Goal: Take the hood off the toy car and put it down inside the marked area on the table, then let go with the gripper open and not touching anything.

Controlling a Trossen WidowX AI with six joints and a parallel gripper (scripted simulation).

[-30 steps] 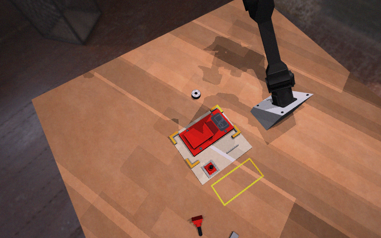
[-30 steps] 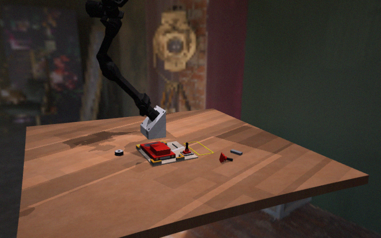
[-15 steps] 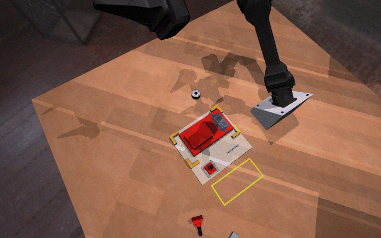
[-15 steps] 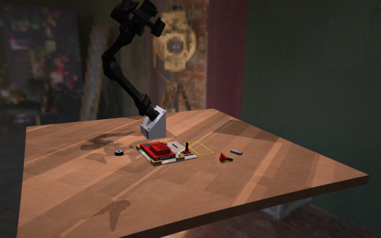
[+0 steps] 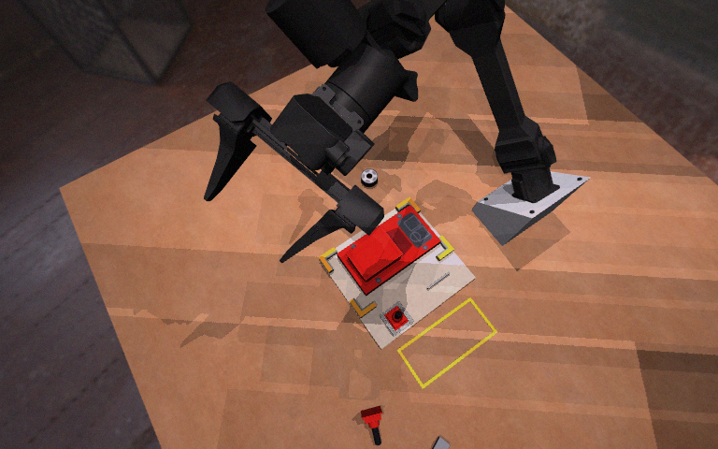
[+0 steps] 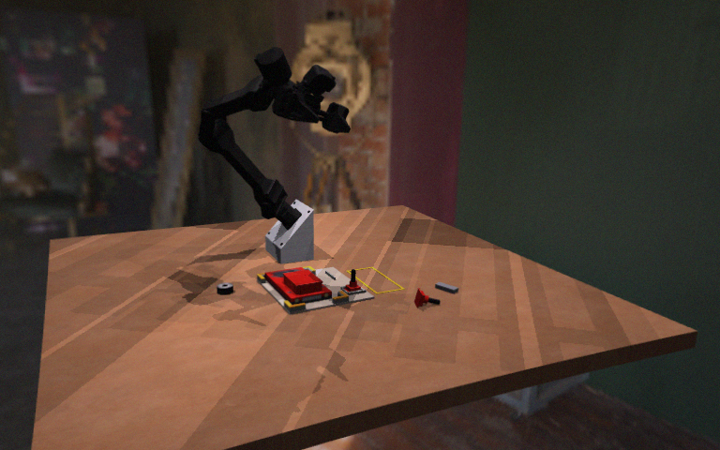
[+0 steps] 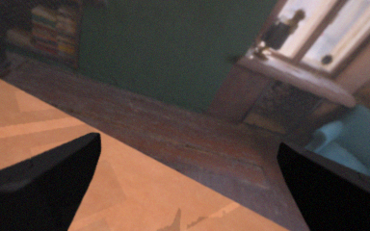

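The red hood is 17 cm behind my gripper tip, 2 cm to the right of it and 41 cm below it. From my gripper tip the other things lie so: black wheel 27 cm behind, 20 cm to the right, 44 cm below.
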